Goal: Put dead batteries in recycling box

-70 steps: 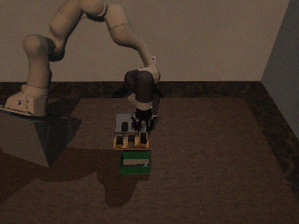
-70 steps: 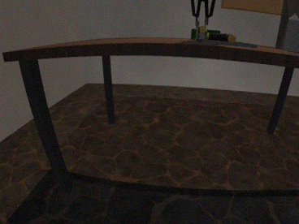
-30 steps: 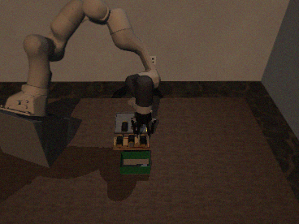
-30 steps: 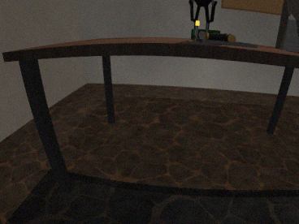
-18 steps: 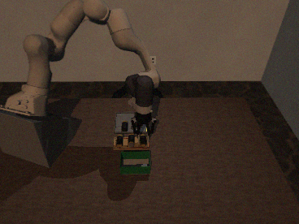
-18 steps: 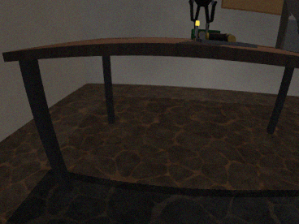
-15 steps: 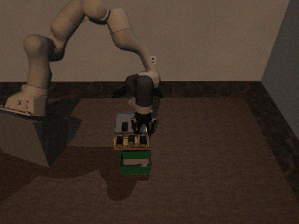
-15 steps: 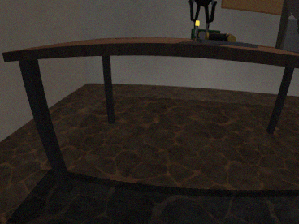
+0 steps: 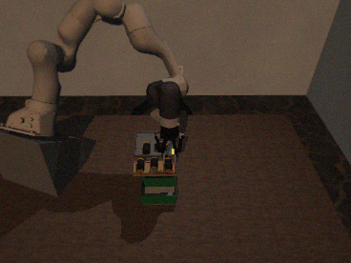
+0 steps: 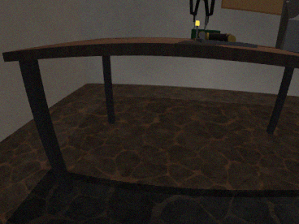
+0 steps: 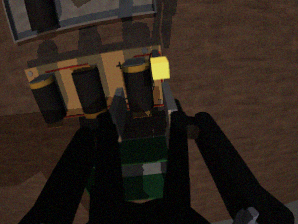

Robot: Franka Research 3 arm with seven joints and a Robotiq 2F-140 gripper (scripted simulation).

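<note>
Right now the yellow bulb is 40 mm to the left of my hand and 20 mm ahead of it. Round my hand: grey tray (180 mm to the left, 80 mm below, 80 mm behind); then green recycling box (160 mm to the right, 70 mm below, 50 mm behind).
</note>
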